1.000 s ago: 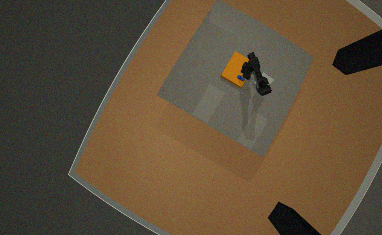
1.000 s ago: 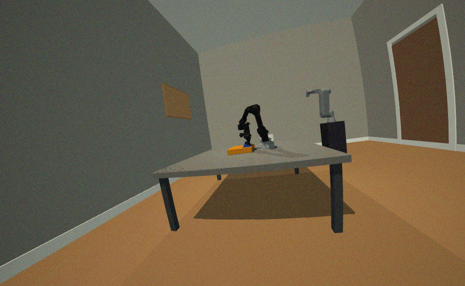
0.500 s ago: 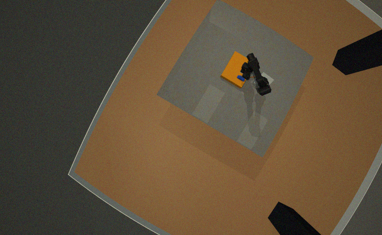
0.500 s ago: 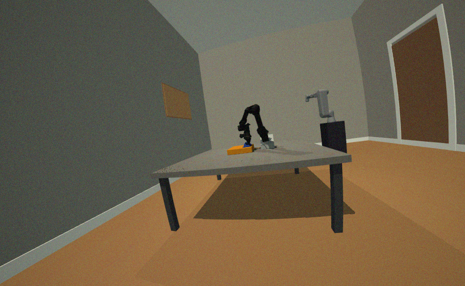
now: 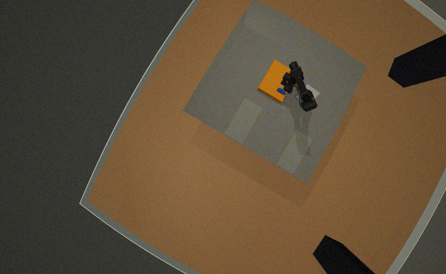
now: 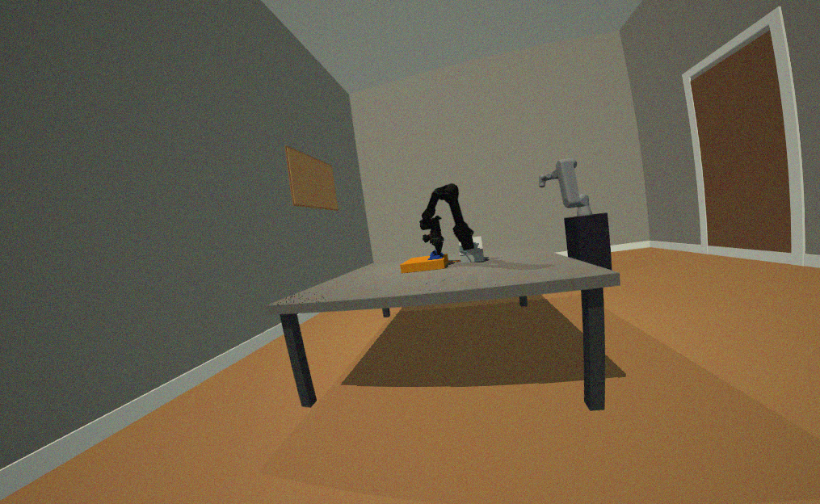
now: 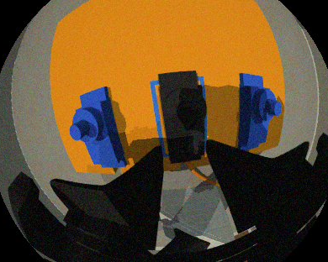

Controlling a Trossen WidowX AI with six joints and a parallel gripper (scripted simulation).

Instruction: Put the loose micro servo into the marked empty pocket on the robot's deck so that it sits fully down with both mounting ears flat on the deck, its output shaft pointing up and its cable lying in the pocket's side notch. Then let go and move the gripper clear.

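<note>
Right now my gripper tip is 13 cm short of the orange deck and 4 cm above it.
</note>
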